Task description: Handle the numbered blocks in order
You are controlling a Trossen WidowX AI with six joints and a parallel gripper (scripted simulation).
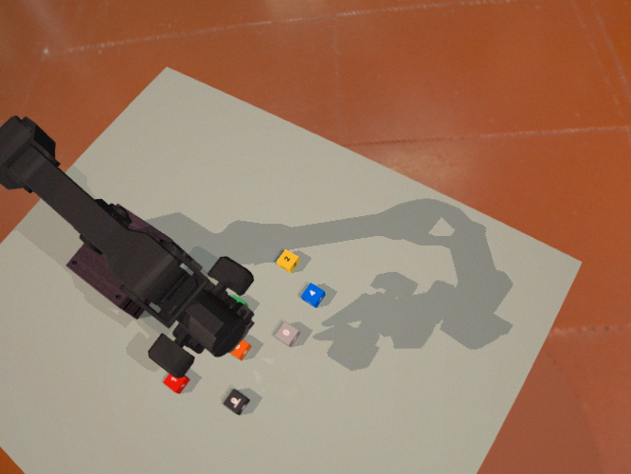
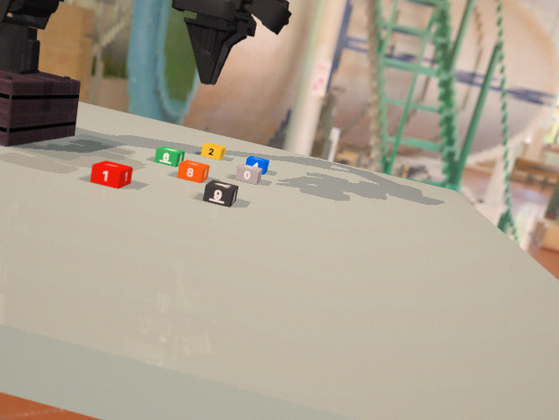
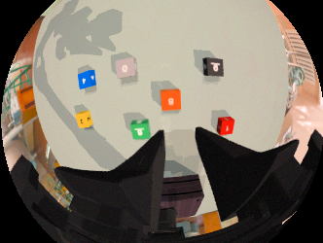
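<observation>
The black block lies 110 mm below my gripper tip, 90 mm to the right of it and 40 mm ahead of it. The rest, counted from my gripper tip: green block (110 mm below, 70 mm to the left, 40 mm behind); grey block (110 mm below, 80 mm ahead, 60 mm to the left); orange block (110 mm below).
</observation>
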